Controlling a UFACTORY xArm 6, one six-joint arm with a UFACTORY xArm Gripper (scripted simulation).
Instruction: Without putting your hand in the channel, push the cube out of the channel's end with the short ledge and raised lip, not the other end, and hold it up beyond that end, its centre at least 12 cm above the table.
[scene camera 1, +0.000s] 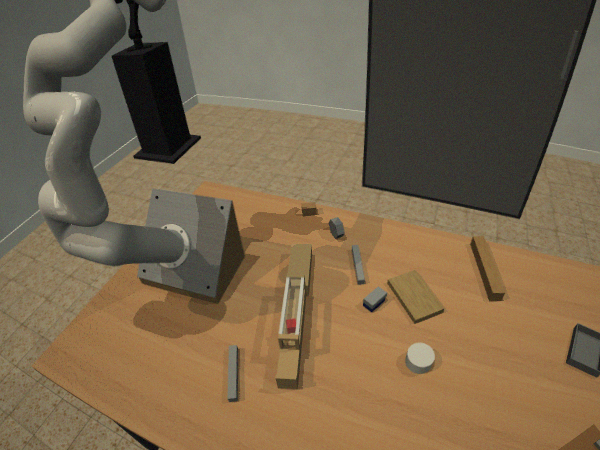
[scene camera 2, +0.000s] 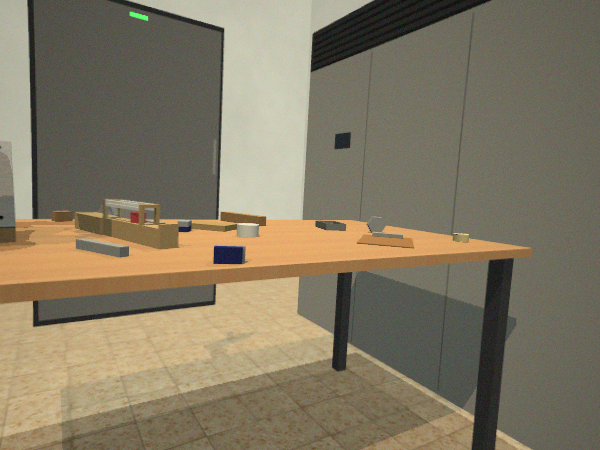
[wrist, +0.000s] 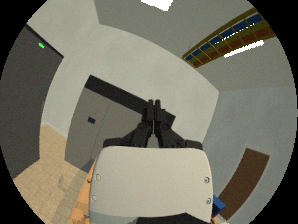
In view: my gripper (wrist: 153, 107), a wooden plate (scene camera 1: 419, 302), a wooden beam (scene camera 1: 490, 277) and a channel (scene camera 2: 160, 236).
The wrist view does not show the wooden plate, which is hidden by my gripper.
